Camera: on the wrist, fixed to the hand. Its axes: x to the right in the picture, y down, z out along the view.
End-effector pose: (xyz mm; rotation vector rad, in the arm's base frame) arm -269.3 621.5 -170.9 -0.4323 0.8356 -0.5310
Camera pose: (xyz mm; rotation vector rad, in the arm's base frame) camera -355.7 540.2 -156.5 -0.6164 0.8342 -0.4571
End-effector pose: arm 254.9 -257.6 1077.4 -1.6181 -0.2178 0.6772
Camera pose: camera 310.2 -304.9 1172.1 -1.7712 -0.3367 0.7052
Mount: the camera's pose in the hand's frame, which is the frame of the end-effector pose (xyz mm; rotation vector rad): -7.8 -95.3 -71.6 -0.1814 -0.0520 -0.0145
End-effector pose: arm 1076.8 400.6 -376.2 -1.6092 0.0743 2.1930
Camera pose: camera 1177.5 464.8 -373.6 -1.6395 -0.1553 2.2850
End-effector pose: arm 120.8 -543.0 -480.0 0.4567 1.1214 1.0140
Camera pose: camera 97.4 -609.5 -576.5 0.3270 0.9752 1.0746
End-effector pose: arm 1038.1 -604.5 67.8 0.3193 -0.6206 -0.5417
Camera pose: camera 1041.1 -669.0 -32.7 0.1391 -0.6149 -0.6172
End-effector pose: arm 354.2 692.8 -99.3 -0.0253 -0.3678 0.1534
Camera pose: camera 386.6 597.7 -163.9 -0.1979 -0.4329 0.1061
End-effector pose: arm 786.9 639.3 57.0 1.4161 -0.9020 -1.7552
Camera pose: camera 849.7 688.5 -31.9 1.2682 -0.7402 -1.8423
